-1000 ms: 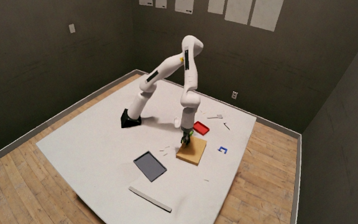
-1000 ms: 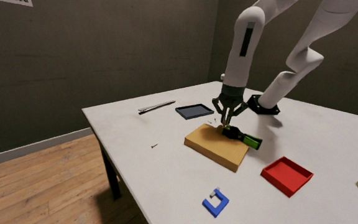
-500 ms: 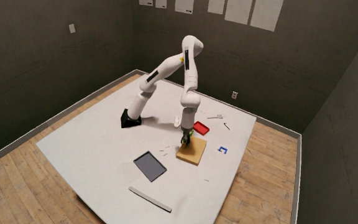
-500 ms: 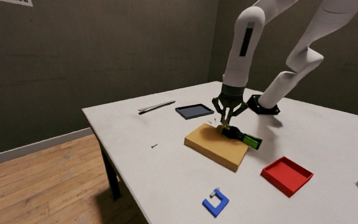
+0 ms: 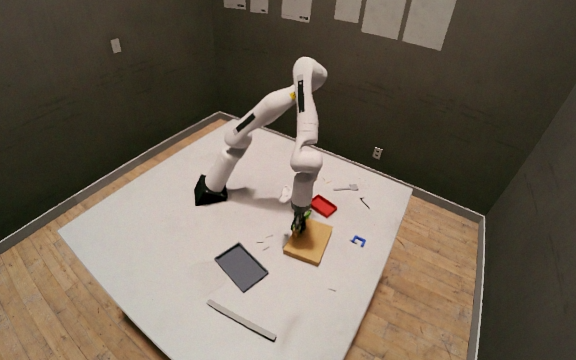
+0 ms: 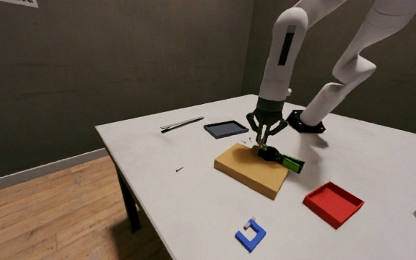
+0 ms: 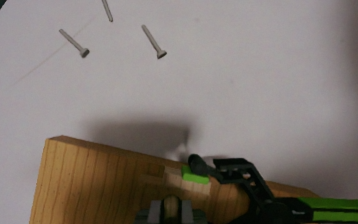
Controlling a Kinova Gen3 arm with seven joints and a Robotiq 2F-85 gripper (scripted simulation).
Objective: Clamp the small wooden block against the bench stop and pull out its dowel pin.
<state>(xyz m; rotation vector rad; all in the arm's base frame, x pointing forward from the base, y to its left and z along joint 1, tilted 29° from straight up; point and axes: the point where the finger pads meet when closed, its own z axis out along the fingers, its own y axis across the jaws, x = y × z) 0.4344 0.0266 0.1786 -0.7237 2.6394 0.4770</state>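
The dowel pin lies 20 mm below my hand. Also, from my hand: grey tray: 260 mm to the right, 90 mm below, 50 mm behind; then red tray: 220 mm to the left, 90 mm below, 40 mm behind; then small wooden block: 50 mm below.
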